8 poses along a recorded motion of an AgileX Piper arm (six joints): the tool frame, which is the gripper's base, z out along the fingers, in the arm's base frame.
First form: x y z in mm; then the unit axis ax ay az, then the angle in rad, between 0 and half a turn.
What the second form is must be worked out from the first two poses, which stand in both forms.
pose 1, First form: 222.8 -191.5 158.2 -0.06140 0.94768 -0.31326 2.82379
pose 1, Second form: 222.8 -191.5 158.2 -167.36 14.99 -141.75
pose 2, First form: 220.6 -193.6 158.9 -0.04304 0.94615 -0.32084 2.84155
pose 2, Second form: 220.6 -193.6 158.9 -169.61 14.63 -141.20
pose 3, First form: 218.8 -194.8 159.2 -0.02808 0.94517 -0.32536 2.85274
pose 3, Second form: 218.8 -194.8 159.2 -171.40 14.56 -140.91
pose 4, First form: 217.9 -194.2 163.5 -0.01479 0.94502 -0.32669 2.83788
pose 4, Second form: 217.9 -194.2 163.5 -172.53 15.85 -140.82
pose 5, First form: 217.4 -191.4 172.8 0.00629 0.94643 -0.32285 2.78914
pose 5, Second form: 217.4 -191.4 172.8 -173.92 19.31 -141.29
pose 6, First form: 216.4 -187.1 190.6 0.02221 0.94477 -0.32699 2.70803
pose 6, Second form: 216.4 -187.1 190.6 -173.87 24.25 -140.50
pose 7, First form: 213.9 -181.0 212.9 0.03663 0.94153 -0.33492 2.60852
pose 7, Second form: 213.9 -181.0 212.9 -172.96 30.09 -138.94
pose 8, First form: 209.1 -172.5 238.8 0.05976 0.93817 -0.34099 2.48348
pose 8, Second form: 209.1 -172.5 238.8 -172.15 37.61 -137.38
